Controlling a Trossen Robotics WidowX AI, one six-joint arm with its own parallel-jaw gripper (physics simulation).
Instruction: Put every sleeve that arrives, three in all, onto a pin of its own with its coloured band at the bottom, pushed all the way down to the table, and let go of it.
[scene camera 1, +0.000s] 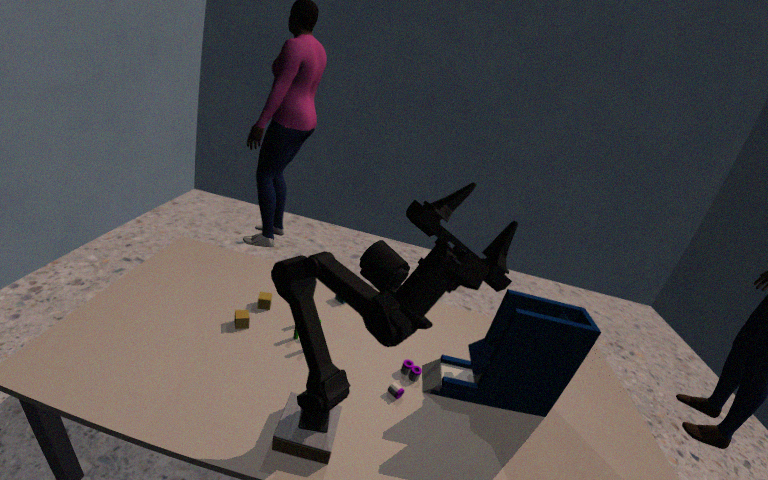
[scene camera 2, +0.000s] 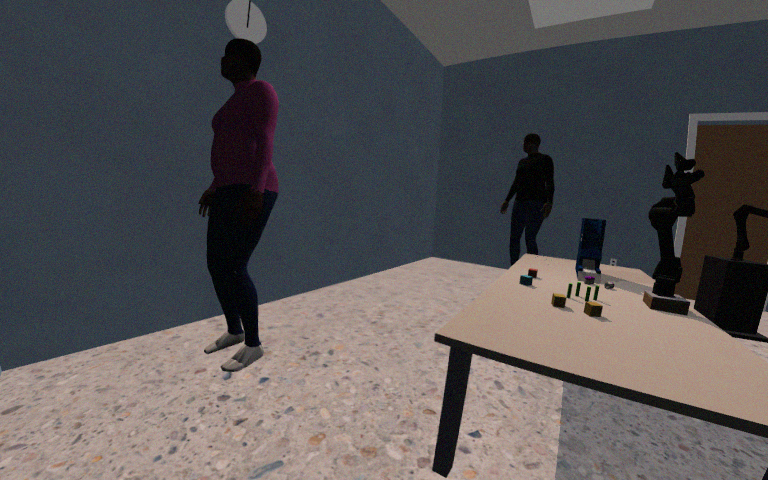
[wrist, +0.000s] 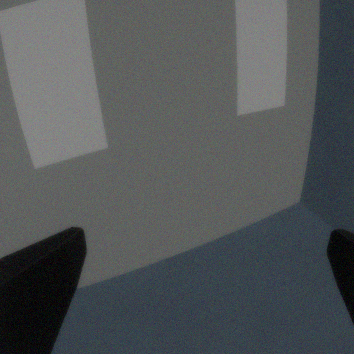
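Observation:
Two grey sleeves (scene camera 1: 407, 367) (scene camera 1: 415, 374) stand upright side by side before the blue chute, purple bands on top. A third sleeve (scene camera 1: 395, 390) (scene camera 2: 609, 285) lies on its side nearer the arm's base, its purple band facing right in scene camera 1. Four thin green pins (scene camera 2: 569, 290) (scene camera 2: 578, 289) (scene camera 2: 587, 293) (scene camera 2: 595, 292) stand bare; in scene camera 1 the arm hides most of them, and part of one pin (scene camera 1: 296, 333) shows. My gripper (scene camera 1: 494, 203) (scene camera 2: 672, 160) (wrist: 211, 243) is open and empty, high above the table, pointing upward away from sleeves and pins.
The tall blue chute (scene camera 1: 543, 350) (scene camera 2: 591, 240) stands beyond the sleeves. Two yellow blocks (scene camera 1: 265, 300) (scene camera 1: 241, 319) (scene camera 2: 558, 300) (scene camera 2: 592, 308) lie near the pins. A teal block (scene camera 1: 340, 297) (scene camera 2: 526, 280) and a red block (scene camera 2: 532, 273) lie farther off. Two people stand beyond the table.

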